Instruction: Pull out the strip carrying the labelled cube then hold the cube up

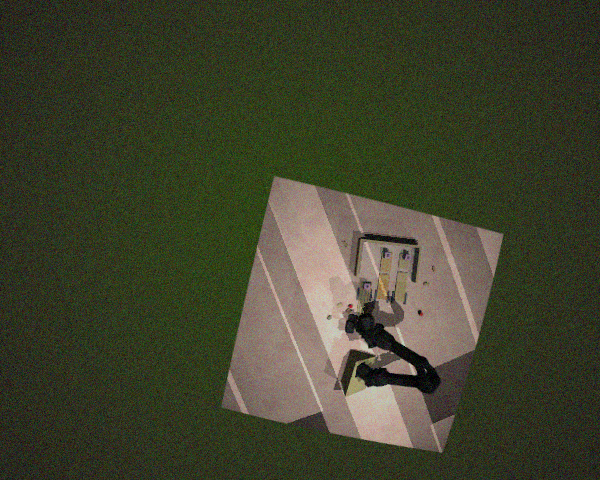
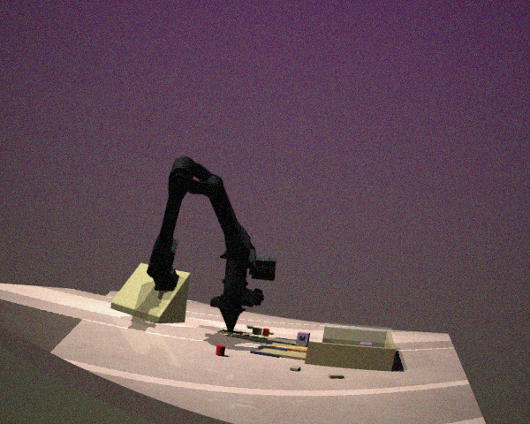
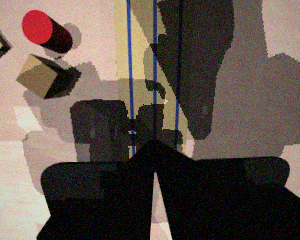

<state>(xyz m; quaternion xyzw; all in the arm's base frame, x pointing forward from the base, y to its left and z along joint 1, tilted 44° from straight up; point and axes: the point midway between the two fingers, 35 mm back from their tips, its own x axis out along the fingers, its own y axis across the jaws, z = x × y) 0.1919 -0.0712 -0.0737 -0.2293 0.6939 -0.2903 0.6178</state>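
My gripper tip is 60 mm short of the small tan block, 70 mm to the right of it and 10 mm below it.
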